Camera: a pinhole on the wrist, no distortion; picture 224 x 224 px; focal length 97.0 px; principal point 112.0 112.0 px. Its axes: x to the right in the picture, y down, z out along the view. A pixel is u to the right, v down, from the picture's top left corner.
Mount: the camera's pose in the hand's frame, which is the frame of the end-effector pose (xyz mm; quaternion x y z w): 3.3 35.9 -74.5 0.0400 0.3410 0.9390 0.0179
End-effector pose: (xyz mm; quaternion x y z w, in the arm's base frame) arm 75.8 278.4 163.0 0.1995 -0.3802 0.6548 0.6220
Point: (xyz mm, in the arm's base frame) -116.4 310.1 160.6
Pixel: 95.4 78.1
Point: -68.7 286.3 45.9
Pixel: 182.8 28.1
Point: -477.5 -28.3 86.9
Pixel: 150.7 88.5
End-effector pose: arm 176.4 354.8 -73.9 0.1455 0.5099 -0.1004 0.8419
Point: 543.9 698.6 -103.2
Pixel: 81.6 80.7
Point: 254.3 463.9 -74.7
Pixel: 98.7 108.3
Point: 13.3 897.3 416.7
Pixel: outside the picture
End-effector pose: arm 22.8 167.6 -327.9 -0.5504 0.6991 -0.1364 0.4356
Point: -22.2 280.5 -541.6
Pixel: 122.3 108.8
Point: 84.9 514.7 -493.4
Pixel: 191.5 137.3
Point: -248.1 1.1 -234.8
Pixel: behind the camera
